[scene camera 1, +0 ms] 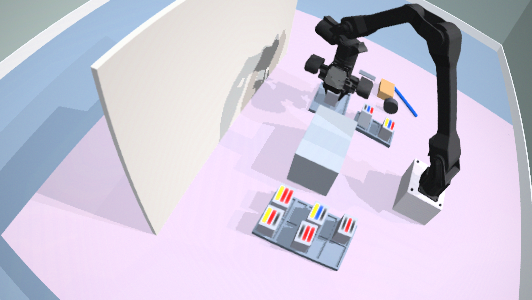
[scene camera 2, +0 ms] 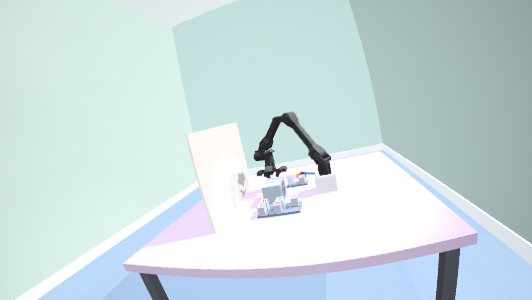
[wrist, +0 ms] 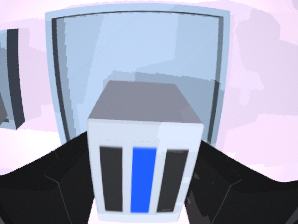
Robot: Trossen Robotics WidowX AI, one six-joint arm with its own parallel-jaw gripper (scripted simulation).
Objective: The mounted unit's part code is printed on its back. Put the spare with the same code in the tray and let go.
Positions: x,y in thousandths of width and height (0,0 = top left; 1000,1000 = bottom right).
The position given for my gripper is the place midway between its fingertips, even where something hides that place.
My gripper (scene camera 1: 625,325) holds a spare block (wrist: 482,618). Also in view: a tall panel (scene camera 2: 409,518).
My gripper also shows in the wrist view (wrist: 468,605). Scene camera 2 misses the spare block, which is hidden by a mounted unit.
